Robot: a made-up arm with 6 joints.
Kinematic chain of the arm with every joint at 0, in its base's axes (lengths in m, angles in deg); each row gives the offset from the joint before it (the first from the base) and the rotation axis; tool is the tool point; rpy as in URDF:
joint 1: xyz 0 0 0.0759 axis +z
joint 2: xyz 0 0 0 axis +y
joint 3: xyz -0.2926 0 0.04 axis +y
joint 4: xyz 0.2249 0 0.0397 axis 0.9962 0 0.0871
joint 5: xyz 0 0 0 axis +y
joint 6: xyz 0.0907 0 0.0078 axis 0.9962 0 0.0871
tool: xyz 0 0 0 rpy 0 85 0
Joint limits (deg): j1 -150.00..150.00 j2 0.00..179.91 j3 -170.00..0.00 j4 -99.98..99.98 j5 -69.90..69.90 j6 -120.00..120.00
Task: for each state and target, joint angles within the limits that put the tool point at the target. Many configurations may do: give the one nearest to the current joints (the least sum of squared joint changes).
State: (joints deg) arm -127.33 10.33 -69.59 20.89 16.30 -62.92
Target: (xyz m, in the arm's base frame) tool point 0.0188 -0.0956 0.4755
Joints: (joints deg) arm -93.08 46.97 -75.57 34.70 27.40 -62.92
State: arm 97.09 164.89 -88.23 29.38 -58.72 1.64
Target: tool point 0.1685 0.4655 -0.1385
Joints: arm 74.37 172.12 -103.01 29.66 -54.90 1.64
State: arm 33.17 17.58 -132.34 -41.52 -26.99 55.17
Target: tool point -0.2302 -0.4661 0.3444
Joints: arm 66.66 3.00 -125.64 -40.59 -26.91 55.17
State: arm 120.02 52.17 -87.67 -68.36 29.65 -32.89
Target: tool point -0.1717 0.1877 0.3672
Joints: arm 140.61 71.00 -65.81 -64.40 26.00 -32.89
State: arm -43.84 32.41 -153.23 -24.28 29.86 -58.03
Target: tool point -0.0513 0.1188 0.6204
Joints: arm -71.62 48.09 -132.45 -11.89 36.70 -58.03
